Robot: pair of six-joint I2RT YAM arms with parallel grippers.
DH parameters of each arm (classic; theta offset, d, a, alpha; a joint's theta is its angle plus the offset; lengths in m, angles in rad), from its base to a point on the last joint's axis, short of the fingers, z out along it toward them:
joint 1: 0 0.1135 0.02 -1.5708
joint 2: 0 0 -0.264 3.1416
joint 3: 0.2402 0 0.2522 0
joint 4: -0.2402 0 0.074 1.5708
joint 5: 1.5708 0 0 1.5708
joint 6: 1.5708 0.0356 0 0
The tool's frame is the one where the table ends.
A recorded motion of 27 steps. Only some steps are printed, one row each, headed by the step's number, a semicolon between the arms.
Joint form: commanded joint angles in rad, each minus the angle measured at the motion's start. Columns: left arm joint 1, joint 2, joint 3, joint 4, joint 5, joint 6; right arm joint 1, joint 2, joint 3, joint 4, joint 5, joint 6.
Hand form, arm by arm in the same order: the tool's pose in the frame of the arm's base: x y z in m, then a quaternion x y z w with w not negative. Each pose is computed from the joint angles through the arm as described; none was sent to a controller.
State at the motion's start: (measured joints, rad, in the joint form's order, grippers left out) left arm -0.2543 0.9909 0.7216 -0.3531 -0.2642 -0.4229; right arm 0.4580 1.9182 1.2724 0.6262 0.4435 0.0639
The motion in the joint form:
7: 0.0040 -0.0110 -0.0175 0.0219 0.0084 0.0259; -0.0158 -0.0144 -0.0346 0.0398 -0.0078 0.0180
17: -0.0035 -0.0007 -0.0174 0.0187 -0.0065 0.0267; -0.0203 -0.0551 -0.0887 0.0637 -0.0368 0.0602
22: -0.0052 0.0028 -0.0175 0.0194 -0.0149 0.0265; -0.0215 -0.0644 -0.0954 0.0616 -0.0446 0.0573
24: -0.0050 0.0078 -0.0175 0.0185 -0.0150 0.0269; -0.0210 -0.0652 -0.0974 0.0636 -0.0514 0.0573
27: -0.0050 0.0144 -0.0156 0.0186 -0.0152 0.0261; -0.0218 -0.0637 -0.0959 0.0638 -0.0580 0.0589
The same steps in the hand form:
7: 0.2096 -0.0443 0.2619 -0.12336 0.87218 -0.03903 0.47176; 0.4061 0.1757 0.2588 0.02666 0.70660 0.03124 0.70642
17: 0.2106 -0.0457 0.2597 -0.12250 0.87469 -0.03198 0.46785; 0.3964 0.1699 0.2602 0.03422 0.70286 0.05651 0.70826
22: 0.2110 -0.0459 0.2591 -0.12358 0.87481 -0.02834 0.46758; 0.3947 0.1689 0.2615 0.03091 0.70283 0.05787 0.70832
24: 0.2117 -0.0460 0.2581 -0.12324 0.87617 -0.02715 0.46520; 0.3943 0.1692 0.2614 0.02842 0.70266 0.06056 0.70837
27: 0.2127 -0.0463 0.2574 -0.12342 0.87715 -0.02646 0.46333; 0.3948 0.1692 0.2613 0.02694 0.70265 0.06319 0.70822

